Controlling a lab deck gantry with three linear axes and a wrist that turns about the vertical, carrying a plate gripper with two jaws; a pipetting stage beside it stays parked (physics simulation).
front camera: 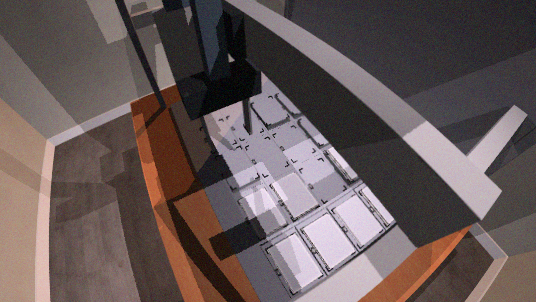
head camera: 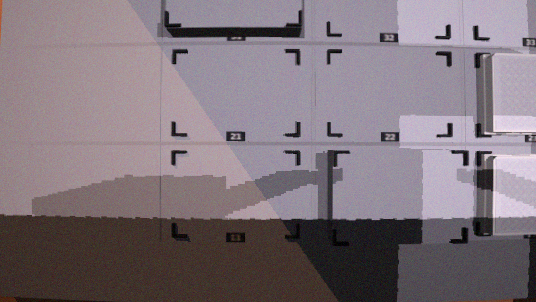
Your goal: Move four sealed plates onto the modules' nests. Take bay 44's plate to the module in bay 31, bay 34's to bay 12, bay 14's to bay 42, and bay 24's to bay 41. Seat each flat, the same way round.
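Places are measured from the robot's base along level axes (x right, y ahead, z up), in millimetres.
Pixels of known places: gripper, fingertip midpoint: (front camera: 230,138); robot's base, link origin: (front camera: 200,128) (head camera: 175,234).
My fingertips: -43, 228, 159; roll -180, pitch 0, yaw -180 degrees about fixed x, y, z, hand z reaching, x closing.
Observation:
Ahead of a thing's pixels: the offset from my fingertips to its middle, as dx, dy, dz. "pt": to the spot under its first point.
In the front view the four sealed white plates lie flat along the near row: bay 14's plate @(+0, +328, -137) (front camera: 296,261), bay 24's plate @(-107, +328, -137) (front camera: 328,241), bay 34's plate @(-214, +328, -137) (front camera: 358,220) and bay 44's plate @(-321, +328, -137) (front camera: 379,204), partly hidden by the dark beam. The nest of bay 12's module @(pt -5, +46, -140) (front camera: 244,177) (head camera: 377,190) holds no plate. The nest of bay 31's module @(pt -215, -161, -140) (front camera: 270,110) (head camera: 232,12) is also bare. The modules in bays 42 and 41 are largely covered by the beam. My gripper (front camera: 239,140) is open and empty above the far left deck; one jaw stands out dark, the other is faint.
Other white plates stand in bay 13 @(pt -8, +152, -145) (front camera: 262,206) (head camera: 515,187), bay 23 @(pt -108, +167, -145) (front camera: 295,194) (head camera: 515,95) and bay 43 @(pt -280, +171, -127) (front camera: 342,166). The broad gantry beam (front camera: 350,120) crosses the front view at the right. An orange border (front camera: 150,195) edges the deck.

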